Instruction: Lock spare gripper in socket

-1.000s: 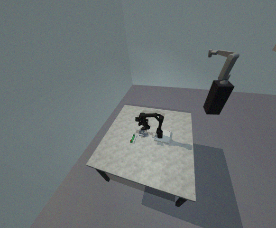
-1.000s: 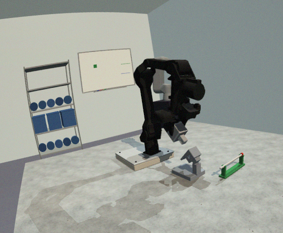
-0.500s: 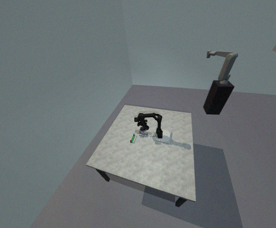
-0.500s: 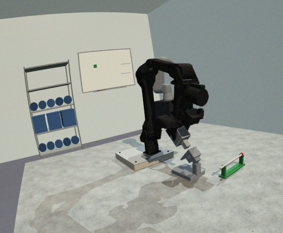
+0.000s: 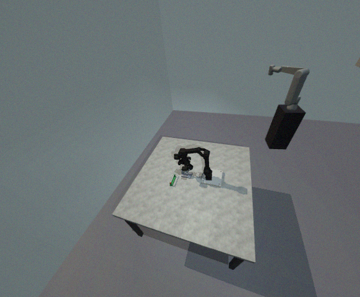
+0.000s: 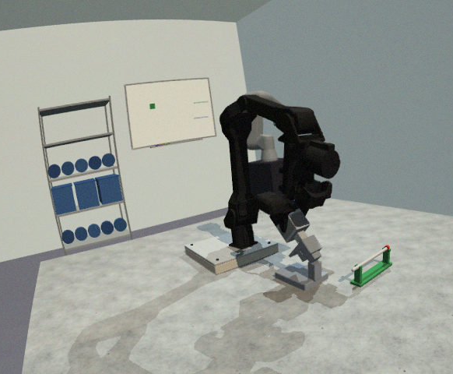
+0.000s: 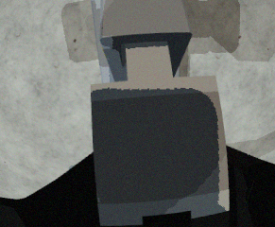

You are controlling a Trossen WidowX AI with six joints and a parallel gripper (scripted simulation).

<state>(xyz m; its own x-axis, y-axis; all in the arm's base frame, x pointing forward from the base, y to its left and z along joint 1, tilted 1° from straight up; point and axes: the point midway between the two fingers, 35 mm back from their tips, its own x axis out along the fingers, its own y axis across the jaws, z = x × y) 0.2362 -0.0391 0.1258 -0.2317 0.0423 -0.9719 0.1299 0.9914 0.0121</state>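
The green cradle is 18 cm ahead of my gripper tip, 10 cm to the left of it and 10 cm below it. Also, from my gripper tip: grey socket (7 cm below, 5 cm ahead); spare gripper (1 cm ahead, 1 cm above).
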